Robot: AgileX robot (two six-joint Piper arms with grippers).
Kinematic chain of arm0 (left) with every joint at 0, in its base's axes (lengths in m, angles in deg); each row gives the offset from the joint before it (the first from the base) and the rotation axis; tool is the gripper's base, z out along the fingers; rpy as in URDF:
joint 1: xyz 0 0 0.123 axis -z
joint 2: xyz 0 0 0 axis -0.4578 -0.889 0
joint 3: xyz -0.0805 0.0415 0.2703 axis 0.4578 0.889 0
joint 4: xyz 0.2 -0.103 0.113 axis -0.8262 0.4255 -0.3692
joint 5: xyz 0 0 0 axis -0.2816 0.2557 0.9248
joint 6: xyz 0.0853 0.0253 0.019 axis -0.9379 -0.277 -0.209
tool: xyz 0 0 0 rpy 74.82 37.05 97.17
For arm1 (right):
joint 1: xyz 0 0 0.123 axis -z
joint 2: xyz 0 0 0 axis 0.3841 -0.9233 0
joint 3: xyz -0.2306 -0.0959 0.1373 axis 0.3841 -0.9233 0
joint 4: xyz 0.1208 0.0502 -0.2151 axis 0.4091 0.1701 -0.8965
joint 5: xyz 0 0 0 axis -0.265 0.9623 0.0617
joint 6: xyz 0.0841 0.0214 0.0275 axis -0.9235 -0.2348 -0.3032
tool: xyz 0 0 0 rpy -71.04 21.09 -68.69
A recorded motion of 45 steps. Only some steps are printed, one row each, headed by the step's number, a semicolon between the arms.
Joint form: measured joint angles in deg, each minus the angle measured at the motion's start. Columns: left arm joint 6, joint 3, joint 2, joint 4, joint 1, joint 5; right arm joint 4, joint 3, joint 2, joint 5, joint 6, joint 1.
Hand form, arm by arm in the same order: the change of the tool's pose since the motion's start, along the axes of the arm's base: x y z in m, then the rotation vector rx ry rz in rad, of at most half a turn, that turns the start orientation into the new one. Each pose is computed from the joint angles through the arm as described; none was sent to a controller.
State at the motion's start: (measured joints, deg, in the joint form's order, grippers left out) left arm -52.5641 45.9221 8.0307 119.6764 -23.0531 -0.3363; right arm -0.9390 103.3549 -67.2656 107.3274 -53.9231 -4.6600
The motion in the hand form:
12: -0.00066 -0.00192 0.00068 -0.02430 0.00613 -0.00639; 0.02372 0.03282 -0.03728 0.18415 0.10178 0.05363
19: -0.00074 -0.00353 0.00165 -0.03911 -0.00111 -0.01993; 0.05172 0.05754 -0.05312 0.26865 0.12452 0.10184
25: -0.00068 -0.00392 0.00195 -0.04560 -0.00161 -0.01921; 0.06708 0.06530 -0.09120 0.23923 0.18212 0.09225
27: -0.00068 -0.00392 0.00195 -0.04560 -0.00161 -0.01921; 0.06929 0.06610 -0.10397 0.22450 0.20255 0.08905
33: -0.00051 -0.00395 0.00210 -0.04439 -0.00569 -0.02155; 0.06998 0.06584 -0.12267 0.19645 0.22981 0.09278
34: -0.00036 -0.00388 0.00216 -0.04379 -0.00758 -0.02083; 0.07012 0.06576 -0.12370 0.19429 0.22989 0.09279
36: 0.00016 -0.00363 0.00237 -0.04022 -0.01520 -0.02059; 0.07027 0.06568 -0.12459 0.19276 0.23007 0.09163
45: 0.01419 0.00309 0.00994 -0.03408 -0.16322 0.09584; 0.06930 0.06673 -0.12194 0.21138 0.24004 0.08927
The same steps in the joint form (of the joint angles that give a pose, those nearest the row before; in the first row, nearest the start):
12: -0.67 0.00 0.00 1.75 0.00 0.64; 33.39 3.17 -10.65 -3.01 26.92 -0.05
19: -2.22 0.00 0.00 3.45 0.00 0.85; 47.58 10.30 -18.99 -1.01 39.61 -0.18
25: -2.34 0.00 0.00 3.90 0.00 0.85; 48.82 13.26 -26.50 -1.56 41.12 -0.18
27: -2.34 0.00 0.00 3.90 0.00 0.85; 48.82 13.65 -28.54 -1.82 41.37 -0.18
33: -2.66 0.00 0.00 4.02 0.00 0.74; 48.82 13.65 -31.17 -2.27 42.40 -0.18
34: -2.70 0.00 0.00 4.02 0.00 0.62; 48.82 13.65 -31.31 -2.38 42.49 -0.18
36: -3.00 0.00 0.00 4.03 0.00 0.24; 48.82 13.65 -31.44 -2.50 42.51 -0.18
45: -3.39 0.00 -0.13 5.47 0.00 -10.59; 49.90 13.65 -31.11 -1.67 42.61 -0.18

